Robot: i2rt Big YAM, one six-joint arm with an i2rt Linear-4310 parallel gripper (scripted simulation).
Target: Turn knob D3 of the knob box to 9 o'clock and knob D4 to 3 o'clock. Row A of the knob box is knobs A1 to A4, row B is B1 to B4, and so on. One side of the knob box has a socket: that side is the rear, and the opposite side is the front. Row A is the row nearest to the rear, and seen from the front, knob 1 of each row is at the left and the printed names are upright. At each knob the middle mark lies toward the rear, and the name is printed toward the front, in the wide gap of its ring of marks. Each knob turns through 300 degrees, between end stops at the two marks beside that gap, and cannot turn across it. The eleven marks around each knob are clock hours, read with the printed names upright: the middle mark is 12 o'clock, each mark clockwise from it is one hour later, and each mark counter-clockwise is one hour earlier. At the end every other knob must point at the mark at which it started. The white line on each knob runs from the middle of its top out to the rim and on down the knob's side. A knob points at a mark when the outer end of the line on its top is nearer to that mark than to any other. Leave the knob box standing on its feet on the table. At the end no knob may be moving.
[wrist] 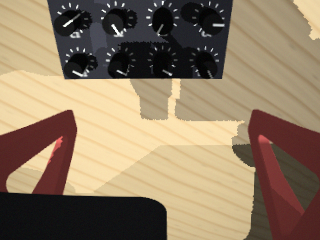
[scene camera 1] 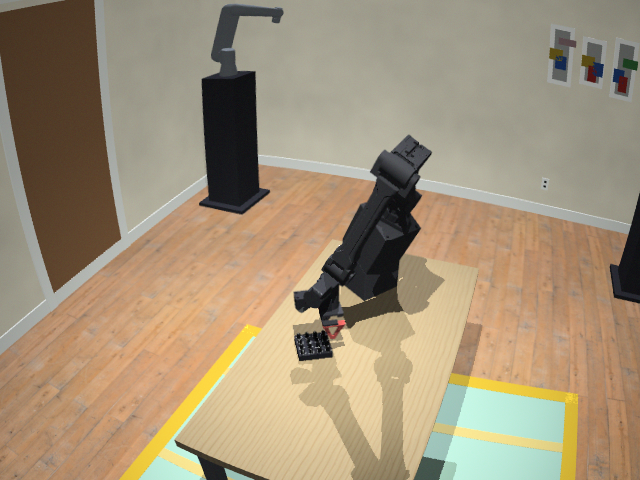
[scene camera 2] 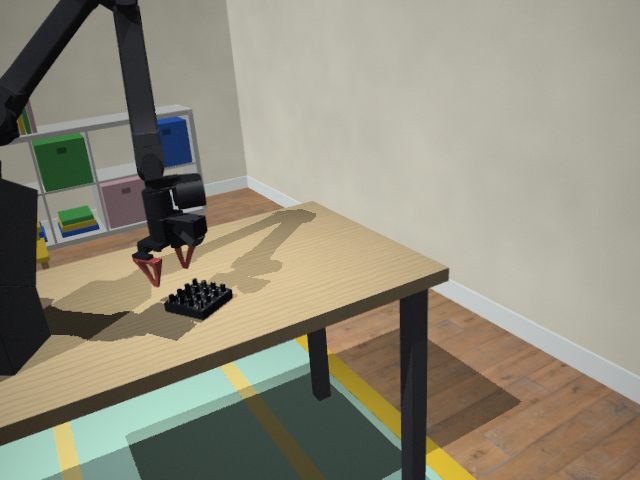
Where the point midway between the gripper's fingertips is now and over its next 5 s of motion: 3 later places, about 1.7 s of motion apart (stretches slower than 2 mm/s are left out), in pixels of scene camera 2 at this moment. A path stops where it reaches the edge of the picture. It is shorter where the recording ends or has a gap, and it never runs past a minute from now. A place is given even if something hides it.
My gripper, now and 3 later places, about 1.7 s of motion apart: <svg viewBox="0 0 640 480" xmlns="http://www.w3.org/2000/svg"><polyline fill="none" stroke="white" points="171,277 175,281 178,287 177,291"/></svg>
